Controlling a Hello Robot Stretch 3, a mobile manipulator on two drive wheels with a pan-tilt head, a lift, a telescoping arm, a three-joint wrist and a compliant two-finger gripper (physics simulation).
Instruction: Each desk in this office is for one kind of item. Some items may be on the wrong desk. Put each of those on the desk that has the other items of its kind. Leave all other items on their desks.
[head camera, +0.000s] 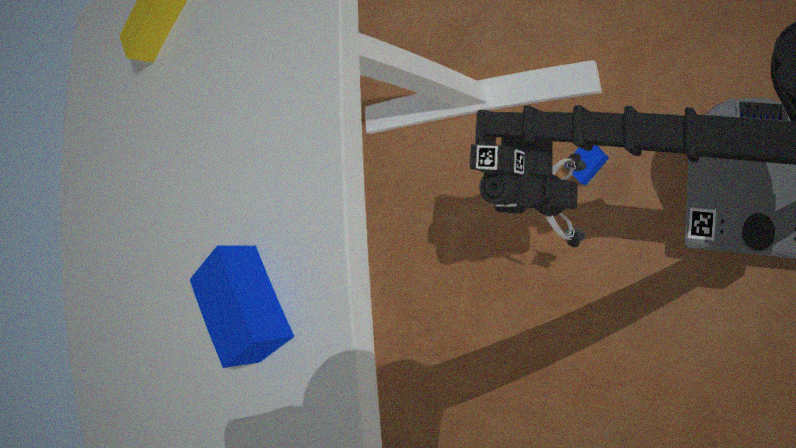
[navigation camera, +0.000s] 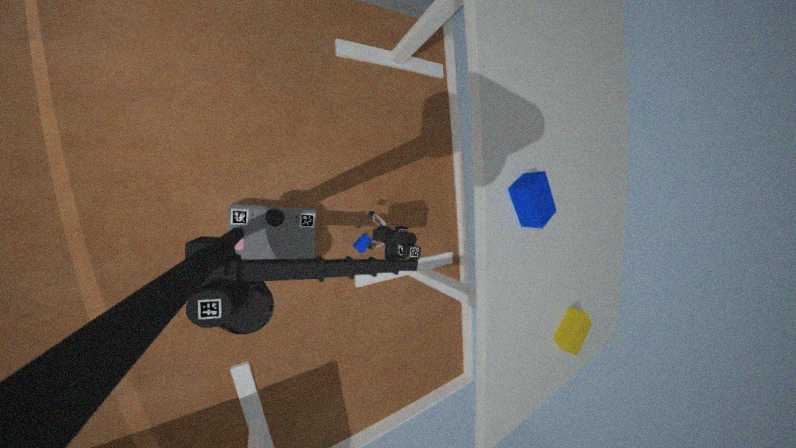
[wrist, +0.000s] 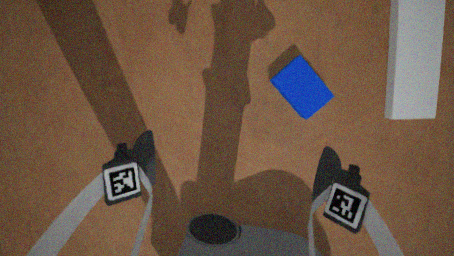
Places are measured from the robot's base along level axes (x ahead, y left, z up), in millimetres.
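Where they show: gripper, fingertip midpoint: (head camera: 578, 200) (navigation camera: 369, 229) (wrist: 235, 157); robot's base, link origin: (head camera: 756, 230) (navigation camera: 274, 216).
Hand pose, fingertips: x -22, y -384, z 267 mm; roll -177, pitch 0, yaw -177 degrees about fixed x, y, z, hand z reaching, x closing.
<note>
Things, the pixels of their centre, and the offset from my fingertips. "spot": a spot on its surface instead. Level surfaces: height alone.
- small blue block, body centre: (wrist: 300, 87) (head camera: 586, 161) (navigation camera: 362, 243) dx -98, dy -66, dz -244 mm
- larger-looking blue block, body centre: (head camera: 238, 307) (navigation camera: 532, 200) dx +130, dy -50, dz +706 mm
- white desk, surface height: dz +684 mm
- yellow block, body centre: (head camera: 151, 18) (navigation camera: 572, 330) dx -194, dy -315, dz +706 mm
- white desk foot, surface spot: (wrist: 415, 60) (navigation camera: 372, 275) spot: dx -286, dy -139, dz -241 mm
- separate white leg, surface spot: (navigation camera: 242, 381) spot: dx -782, dy +511, dz -241 mm
A small blue block (head camera: 593, 166) (navigation camera: 362, 243) (wrist: 302, 87) lies on the floor between the robot base and the desk. In the head view it is partly behind a fingertip. My gripper (head camera: 575, 199) (navigation camera: 371, 229) (wrist: 235, 157) is open and empty, above the floor with its fingers toward the base. In the wrist view the block is beyond the fingertips, right of centre. A larger-looking blue block (head camera: 239, 303) (navigation camera: 533, 199) lies on the white desk (head camera: 222, 139) (navigation camera: 523, 267). A yellow block (head camera: 151, 30) (navigation camera: 572, 331) is on the same desk, partly cut off in the head view.
A white desk foot (head camera: 540, 83) (navigation camera: 370, 278) (wrist: 415, 60) stands on the floor near the small block. Another foot (navigation camera: 364, 51) is farther along the desk. The robot base (head camera: 724, 183) (navigation camera: 295, 239) (wrist: 270, 242) is close by. A separate white leg (navigation camera: 242, 381) shows at the bottom of the navigation view.
</note>
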